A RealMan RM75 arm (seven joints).
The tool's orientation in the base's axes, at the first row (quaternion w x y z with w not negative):
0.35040, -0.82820, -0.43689, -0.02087
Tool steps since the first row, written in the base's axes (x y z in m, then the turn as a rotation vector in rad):
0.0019, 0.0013, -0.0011, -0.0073, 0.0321, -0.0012
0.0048, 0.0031, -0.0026, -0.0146, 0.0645, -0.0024
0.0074, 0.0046, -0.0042, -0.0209, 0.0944, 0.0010
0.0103, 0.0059, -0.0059, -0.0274, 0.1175, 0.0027
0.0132, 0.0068, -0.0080, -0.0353, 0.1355, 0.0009
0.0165, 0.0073, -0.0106, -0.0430, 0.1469, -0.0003
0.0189, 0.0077, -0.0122, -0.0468, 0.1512, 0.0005
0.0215, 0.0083, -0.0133, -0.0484, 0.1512, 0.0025
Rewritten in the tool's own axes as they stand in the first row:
0.0017, 0.0015, 0.0011, 0.0178, -0.0167, 0.0221
0.0043, 0.0039, 0.0025, 0.0359, -0.0335, 0.0444
0.0064, 0.0061, 0.0039, 0.0544, -0.0512, 0.0614
0.0085, 0.0087, 0.0052, 0.0673, -0.0655, 0.0757
0.0102, 0.0117, 0.0065, 0.0746, -0.0771, 0.0900
0.0118, 0.0154, 0.0079, 0.0775, -0.0863, 0.0998
0.0130, 0.0179, 0.0087, 0.0785, -0.0912, 0.1028
0.0146, 0.0203, 0.0092, 0.0782, -0.0935, 0.1018

